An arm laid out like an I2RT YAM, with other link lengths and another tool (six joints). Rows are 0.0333 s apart.
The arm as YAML. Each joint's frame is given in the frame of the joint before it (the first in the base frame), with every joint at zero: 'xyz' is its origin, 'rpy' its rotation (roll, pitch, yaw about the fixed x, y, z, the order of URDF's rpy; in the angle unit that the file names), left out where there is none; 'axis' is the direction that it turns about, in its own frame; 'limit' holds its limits. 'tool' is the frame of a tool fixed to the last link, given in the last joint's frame.
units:
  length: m
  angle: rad
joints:
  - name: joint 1
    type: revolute
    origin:
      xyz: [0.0, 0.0, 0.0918]
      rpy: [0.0, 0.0, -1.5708]
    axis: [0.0, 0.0, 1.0]
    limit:
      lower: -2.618
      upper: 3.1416
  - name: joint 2
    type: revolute
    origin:
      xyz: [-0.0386, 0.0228, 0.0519]
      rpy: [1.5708, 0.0, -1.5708]
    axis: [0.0, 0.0, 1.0]
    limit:
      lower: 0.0
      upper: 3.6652
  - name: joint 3
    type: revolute
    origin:
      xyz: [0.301, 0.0, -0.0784]
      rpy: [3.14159, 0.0, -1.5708]
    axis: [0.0, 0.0, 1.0]
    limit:
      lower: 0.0
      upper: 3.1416
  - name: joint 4
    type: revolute
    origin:
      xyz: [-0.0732, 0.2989, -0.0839]
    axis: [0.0, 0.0, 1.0]
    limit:
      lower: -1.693
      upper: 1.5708
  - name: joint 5
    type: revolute
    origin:
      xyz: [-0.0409, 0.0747, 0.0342]
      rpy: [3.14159, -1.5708, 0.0]
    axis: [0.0, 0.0, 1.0]
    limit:
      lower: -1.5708
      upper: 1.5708
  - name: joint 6
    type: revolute
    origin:
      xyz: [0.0, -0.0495, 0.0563]
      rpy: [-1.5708, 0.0, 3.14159]
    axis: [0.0, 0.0, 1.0]
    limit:
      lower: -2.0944
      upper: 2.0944
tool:
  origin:
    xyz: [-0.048, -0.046, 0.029]
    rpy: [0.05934, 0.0, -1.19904]
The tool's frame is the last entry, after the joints.
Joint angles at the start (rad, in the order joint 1, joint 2, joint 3, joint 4, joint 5, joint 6):
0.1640 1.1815 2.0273 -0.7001 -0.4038 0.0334
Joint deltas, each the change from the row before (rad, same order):
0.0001 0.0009 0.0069 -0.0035 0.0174 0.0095
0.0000 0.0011 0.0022 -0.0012 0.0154 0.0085
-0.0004 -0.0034 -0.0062 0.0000 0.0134 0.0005
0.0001 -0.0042 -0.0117 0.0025 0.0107 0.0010
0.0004 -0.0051 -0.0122 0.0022 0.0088 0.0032
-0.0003 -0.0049 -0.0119 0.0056 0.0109 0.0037
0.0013 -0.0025 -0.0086 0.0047 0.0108 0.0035
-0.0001 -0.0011 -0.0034 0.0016 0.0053 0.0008
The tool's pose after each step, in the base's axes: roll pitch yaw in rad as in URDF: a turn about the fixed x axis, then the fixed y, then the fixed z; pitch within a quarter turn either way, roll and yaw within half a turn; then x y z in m. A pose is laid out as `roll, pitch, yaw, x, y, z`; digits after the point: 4 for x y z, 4 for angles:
1.2552, 1.1880, 1.7751, 0.2204, 0.0333, 0.6570
1.2628, 1.1779, 1.7681, 0.2203, 0.0323, 0.6568
1.2703, 1.1753, 1.7615, 0.2200, 0.0310, 0.6555
1.2840, 1.1727, 1.7637, 0.2206, 0.0302, 0.6530
1.2990, 1.1684, 1.7696, 0.2209, 0.0297, 0.6504
1.3052, 1.1633, 1.7647, 0.2213, 0.0288, 0.6483
1.3111, 1.1586, 1.7612, 0.2220, 0.0285, 0.6467
1.3134, 1.1571, 1.7580, 0.2223, 0.0280, 0.6461

